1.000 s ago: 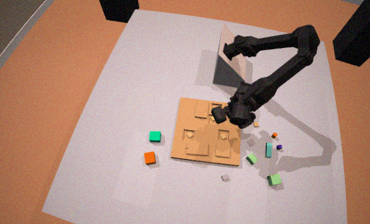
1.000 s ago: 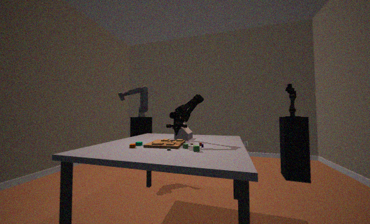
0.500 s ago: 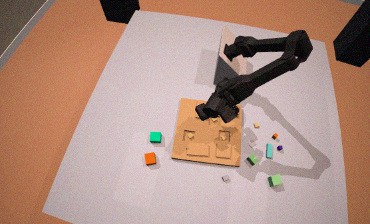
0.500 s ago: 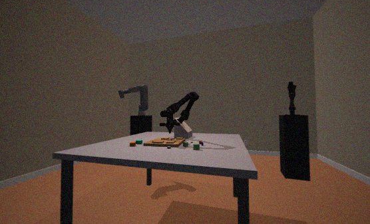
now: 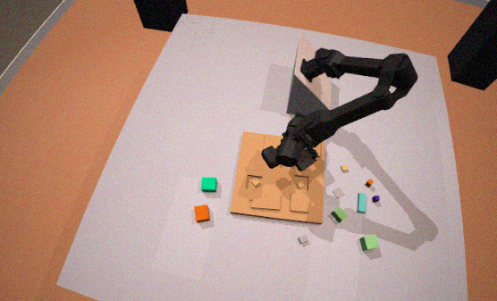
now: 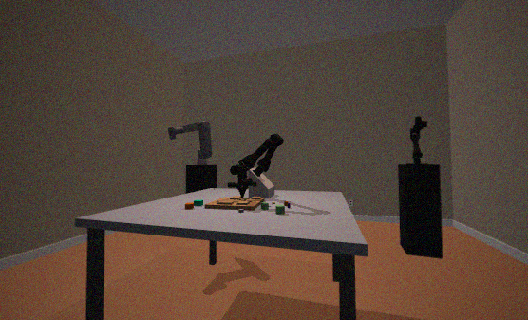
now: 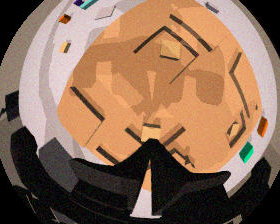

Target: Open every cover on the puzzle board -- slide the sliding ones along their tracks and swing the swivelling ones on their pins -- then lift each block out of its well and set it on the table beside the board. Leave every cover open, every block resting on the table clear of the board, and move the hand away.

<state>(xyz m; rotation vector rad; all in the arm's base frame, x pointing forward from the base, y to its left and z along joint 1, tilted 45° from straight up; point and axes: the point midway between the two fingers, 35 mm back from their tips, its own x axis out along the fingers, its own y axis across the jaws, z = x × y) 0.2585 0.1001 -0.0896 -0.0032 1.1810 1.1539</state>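
Right now my gripper tip is 5 cm short of the tan puzzle board, 1 cm to the right of it and 1 cm above it. The rest, counted from my gripper tip: teal bar (8 cm ahead, 28 cm to the left, 3 cm below); tiny orange cube (30 cm to the left, 2 cm below); green block (16 cm ahead, 23 cm to the right, 2 cm below).
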